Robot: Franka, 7 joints.
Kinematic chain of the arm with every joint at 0, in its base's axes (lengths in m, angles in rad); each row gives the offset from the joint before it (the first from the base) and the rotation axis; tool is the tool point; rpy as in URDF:
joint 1: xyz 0 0 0.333 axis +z
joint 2: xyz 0 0 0 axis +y
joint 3: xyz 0 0 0.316 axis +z
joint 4: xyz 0.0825 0 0 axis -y
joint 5: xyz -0.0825 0 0.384 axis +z
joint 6: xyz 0 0 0 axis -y
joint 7: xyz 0.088 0 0 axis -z
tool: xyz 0 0 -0.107 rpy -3.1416 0 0
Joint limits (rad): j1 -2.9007..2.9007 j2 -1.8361..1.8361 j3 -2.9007..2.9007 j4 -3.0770..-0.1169 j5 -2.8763..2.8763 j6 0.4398..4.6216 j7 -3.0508..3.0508
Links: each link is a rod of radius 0.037 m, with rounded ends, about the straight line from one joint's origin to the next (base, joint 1, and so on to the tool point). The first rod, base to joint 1, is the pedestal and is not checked.
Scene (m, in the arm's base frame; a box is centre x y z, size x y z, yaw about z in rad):
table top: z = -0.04
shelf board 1: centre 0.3 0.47 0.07 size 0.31 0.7 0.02 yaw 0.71
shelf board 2: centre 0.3 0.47 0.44 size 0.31 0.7 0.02 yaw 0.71
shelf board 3: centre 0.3 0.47 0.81 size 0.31 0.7 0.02 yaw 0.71
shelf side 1: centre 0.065 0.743 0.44 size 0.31 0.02 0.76 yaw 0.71
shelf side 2: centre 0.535 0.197 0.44 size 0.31 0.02 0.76 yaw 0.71
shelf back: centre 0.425 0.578 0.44 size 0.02 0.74 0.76 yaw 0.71
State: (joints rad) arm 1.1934 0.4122 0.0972 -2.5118 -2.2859 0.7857 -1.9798
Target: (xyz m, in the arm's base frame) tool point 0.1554 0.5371 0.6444
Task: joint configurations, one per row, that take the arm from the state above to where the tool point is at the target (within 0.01 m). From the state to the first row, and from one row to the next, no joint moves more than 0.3 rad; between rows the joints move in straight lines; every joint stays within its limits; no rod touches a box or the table.
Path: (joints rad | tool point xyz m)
1: 1.2941 0.3153 0.1994 -2.7858 -2.2376 0.6693 -1.9798 | 0.1325 0.3471 0.2559
2: 1.3948 0.2184 0.3016 -3.0599 -2.1892 0.5530 -1.9798 | 0.0708 0.2707 0.2618
3: 1.4059 0.0622 0.3130 -2.8169 -2.2391 0.5756 -1.9798 | 0.0516 0.3609 0.3545
4: 1.4170 -0.0941 0.3244 -2.5739 -2.2890 0.5982 -1.9798 | 0.0269 0.4098 0.4885
5: 1.4281 -0.2503 0.3359 -2.3309 -2.3388 0.6207 -1.9798 | -0.0022 0.4016 0.6444
6: 1.3546 -0.0648 0.2573 -2.1081 -2.3978 0.7657 -1.9798 | 0.0687 0.4769 0.6504
7: 1.2812 0.1208 0.1787 -1.8852 -2.4568 0.9107 -1.9798 | 0.1554 0.5371 0.6444

